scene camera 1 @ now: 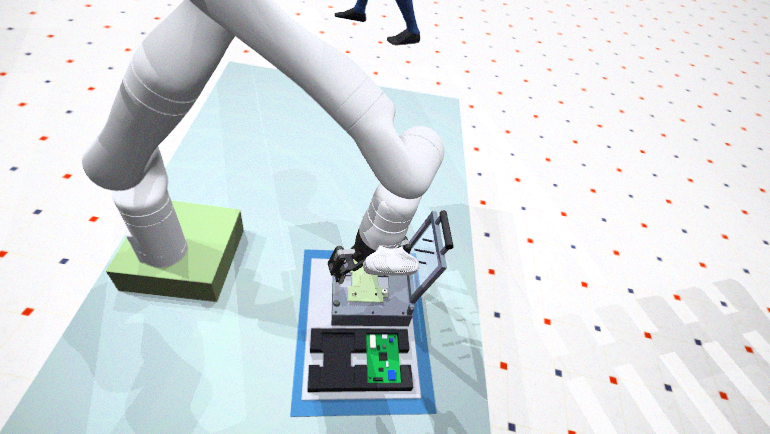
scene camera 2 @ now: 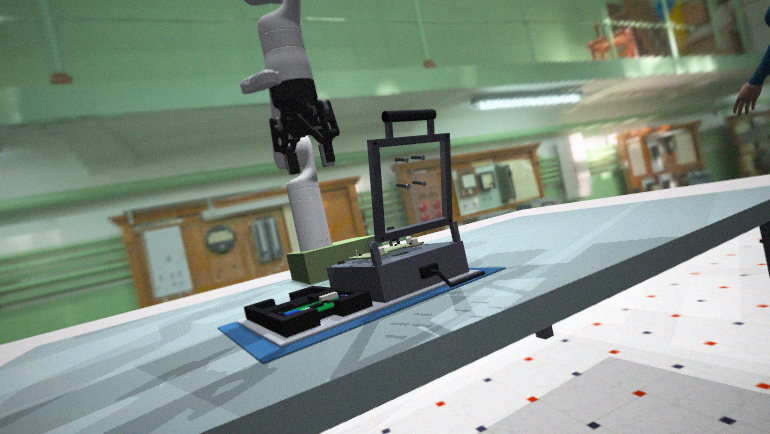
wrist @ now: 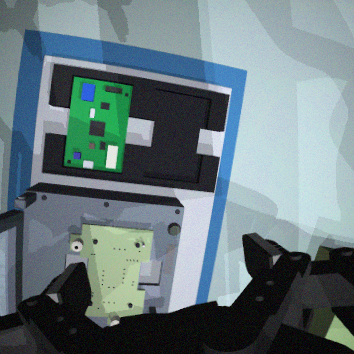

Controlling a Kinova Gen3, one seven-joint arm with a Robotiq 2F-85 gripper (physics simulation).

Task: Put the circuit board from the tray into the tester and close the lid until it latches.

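Seen in the pictures: gripper, fingertip midpoint: [scene camera 1: 361,275] [scene camera 2: 311,170] [wrist: 166,265]; arm's base, origin of the base link: [scene camera 1: 165,250] [scene camera 2: 316,247].
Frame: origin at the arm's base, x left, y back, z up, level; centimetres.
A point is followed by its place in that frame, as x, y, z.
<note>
The green circuit board [scene camera 1: 375,358] @(-26.2, -45.7, -6.1) [scene camera 2: 325,306] @(-25.4, -49.5, -6.1) [wrist: 111,117] @(-27.4, -45.7, -6.1) lies flat in one compartment of the black tray [scene camera 1: 322,345] @(-22.3, -34.4, -6.3) [scene camera 2: 291,324] @(-32.3, -52.9, -6.1) [wrist: 220,107] @(-29.8, -32.0, -5.3); the other compartment is empty. The grey tester [scene camera 1: 372,320] @(-18.0, -45.8, -4.6) [scene camera 2: 399,281] @(-15.4, -55.0, -5.2) [wrist: 50,225] @(-14.6, -51.9, -2.1) stands beside the tray, with a pale green plate [scene camera 1: 363,294] @(-13.0, -43.9, -1.2) [wrist: 117,242] @(-13.0, -44.3, -1.2) on top. Its lid [scene camera 1: 428,282] @(-17.3, -56.1, 9.9) [scene camera 2: 376,188] @(-17.2, -56.9, 9.0) [wrist: 18,260] @(-12.1, -54.2, 2.0) stands upright and open, with a black handle [scene camera 1: 446,230] @(-11.0, -59.1, 19.4) [scene camera 2: 408,115] @(-11.1, -60.1, 18.5). My gripper [scene camera 2: 310,163] @(-18.5, -41.4, 15.3) [wrist: 166,265] @(-18.5, -41.4, 15.3) is open and empty, above the tester. In scene camera 1 the wrist hides part of it.
A white base sheet and a blue mat [scene camera 1: 299,350] @(-22.4, -29.4, -7.9) [scene camera 2: 258,353] @(-37.2, -53.4, -7.9) [wrist: 210,260] @(-7.4, -30.4, -7.9) lie under tray and tester. A black lever [scene camera 2: 466,278] @(-5.7, -59.4, -7.4) sticks out from the tester's side. The arm stands on a green block [scene camera 1: 210,231] @(5.3, -8.8, 0.0) [scene camera 2: 308,267] @(-8.8, -10.9, -3.7). A person's legs show beyond the table in scene camera 1.
</note>
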